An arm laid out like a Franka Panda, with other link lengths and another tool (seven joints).
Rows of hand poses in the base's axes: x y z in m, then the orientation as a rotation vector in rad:
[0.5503, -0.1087, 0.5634, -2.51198, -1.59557, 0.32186]
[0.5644, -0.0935, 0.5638, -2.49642, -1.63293, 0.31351]
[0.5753, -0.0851, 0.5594, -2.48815, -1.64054, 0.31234]
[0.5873, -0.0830, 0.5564, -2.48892, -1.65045, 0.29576]
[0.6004, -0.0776, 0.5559, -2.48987, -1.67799, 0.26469]
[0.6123, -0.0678, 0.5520, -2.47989, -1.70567, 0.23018]
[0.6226, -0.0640, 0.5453, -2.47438, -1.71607, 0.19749]
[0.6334, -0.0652, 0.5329, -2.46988, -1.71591, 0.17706]
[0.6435, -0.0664, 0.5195, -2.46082, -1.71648, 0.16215]
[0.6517, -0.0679, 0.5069, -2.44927, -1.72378, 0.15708]
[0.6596, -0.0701, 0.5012, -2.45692, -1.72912, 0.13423]
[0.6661, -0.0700, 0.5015, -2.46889, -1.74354, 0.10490]
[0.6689, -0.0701, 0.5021, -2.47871, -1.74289, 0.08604]
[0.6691, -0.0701, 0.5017, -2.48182, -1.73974, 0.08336]
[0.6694, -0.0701, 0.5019, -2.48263, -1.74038, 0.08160]
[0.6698, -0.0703, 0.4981, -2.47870, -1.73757, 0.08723]
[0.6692, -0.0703, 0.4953, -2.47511, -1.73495, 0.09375]
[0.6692, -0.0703, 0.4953, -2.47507, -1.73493, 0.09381]
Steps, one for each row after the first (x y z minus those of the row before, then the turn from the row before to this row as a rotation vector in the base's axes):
[0.0141, 0.0152, 0.0004, 0.00141, -0.00854, 0.02652]
[0.0109, 0.0084, -0.0044, 0.00360, 0.00104, 0.00686]
[0.0120, 0.0021, -0.0030, 0.00319, -0.01195, 0.00481]
[0.0131, 0.0054, -0.0005, 0.00265, -0.02525, 0.01453]
[0.0119, 0.0098, -0.0039, 0.01116, -0.02179, 0.01768]
[0.0103, 0.0038, -0.0067, 0.01369, -0.01737, 0.00630]
[0.0108, -0.0012, -0.0124, 0.01183, -0.00812, 0.00045]
[0.0101, -0.0012, -0.0134, 0.01227, -0.00344, 0.00264]
[0.0082, -0.0015, -0.0126, 0.00703, 0.00034, 0.00783]
[0.0079, -0.0022, -0.0057, 0.00213, -0.01736, -0.00069]
[0.0065, 0.0001, 0.0003, -0.00220, -0.02607, 0.00265]
[0.0028, -0.0001, 0.0006, 0.00122, -0.01423, -0.00457]
[0.0002, 0.0000, -0.0004, 0.00032, -0.00175, -0.00295]
[0.0003, 0.0000, 0.0002, -0.00013, -0.00153, 0.00000]
[0.0004, -0.0002, -0.0038, 0.00165, 0.00579, 0.00005]
[-0.0006, 0.0000, -0.0028, 0.00096, 0.00603, 0.00007]
[0.0000, 0.0000, 0.0000, 0.00001, 0.00006, 0.00001]

